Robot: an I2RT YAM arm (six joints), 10 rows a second.
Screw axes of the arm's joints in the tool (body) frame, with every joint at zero. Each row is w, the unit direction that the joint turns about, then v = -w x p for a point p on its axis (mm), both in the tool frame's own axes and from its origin. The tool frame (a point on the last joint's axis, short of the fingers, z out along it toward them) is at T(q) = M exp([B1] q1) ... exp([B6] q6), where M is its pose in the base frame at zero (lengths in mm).
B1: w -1 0 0 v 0 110.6 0
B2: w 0 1 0 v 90.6 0 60
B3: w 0 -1 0 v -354.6 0 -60
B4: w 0 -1 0 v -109.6 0 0
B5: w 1 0 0 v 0 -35.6 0
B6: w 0 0 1 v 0 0 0
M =
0 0 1 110.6
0 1 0 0
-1 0 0 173.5
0 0 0 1
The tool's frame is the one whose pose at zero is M.
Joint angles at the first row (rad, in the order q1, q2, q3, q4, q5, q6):
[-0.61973, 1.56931, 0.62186, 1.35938, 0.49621, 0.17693]
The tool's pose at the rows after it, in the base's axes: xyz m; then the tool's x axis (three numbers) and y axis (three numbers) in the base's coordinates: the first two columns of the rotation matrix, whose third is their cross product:
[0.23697 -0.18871 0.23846 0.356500 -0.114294 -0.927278 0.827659 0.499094 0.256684]
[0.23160 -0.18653 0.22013 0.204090 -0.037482 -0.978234 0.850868 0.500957 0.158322]
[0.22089 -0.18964 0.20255 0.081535 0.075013 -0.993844 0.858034 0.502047 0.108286]
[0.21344 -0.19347 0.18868 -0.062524 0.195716 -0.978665 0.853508 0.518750 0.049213]
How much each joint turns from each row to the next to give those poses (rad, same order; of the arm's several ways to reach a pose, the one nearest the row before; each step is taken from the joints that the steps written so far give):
[-0.00019, -0.01169, -0.05079, -0.06320, -0.03244, -0.04902]
[-0.00841, -0.03225, -0.04047, -0.15345, -0.03587, -0.02923]
[-0.03640, -0.03548, -0.02792, -0.18069, -0.05390, 0.01905]
[-0.03400, -0.02815, 0.00766, -0.22162, -0.06465, -0.00238]

